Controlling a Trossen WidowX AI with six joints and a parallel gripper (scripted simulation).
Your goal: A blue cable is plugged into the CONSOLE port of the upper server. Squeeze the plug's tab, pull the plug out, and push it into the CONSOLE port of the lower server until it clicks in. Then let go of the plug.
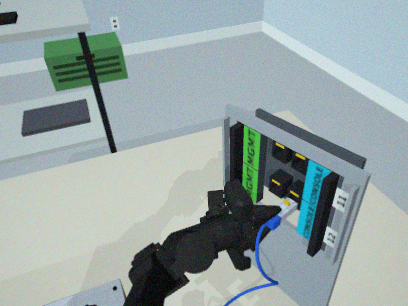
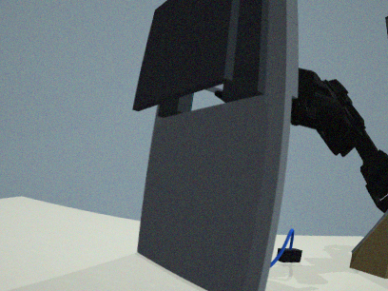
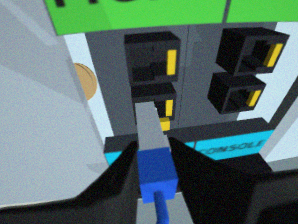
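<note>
Now: the blue plug right at my gripper tip. The rest, counted from my gripper tip: small black block: 250 mm below, 200 mm behind, 150 mm to the right.
</note>
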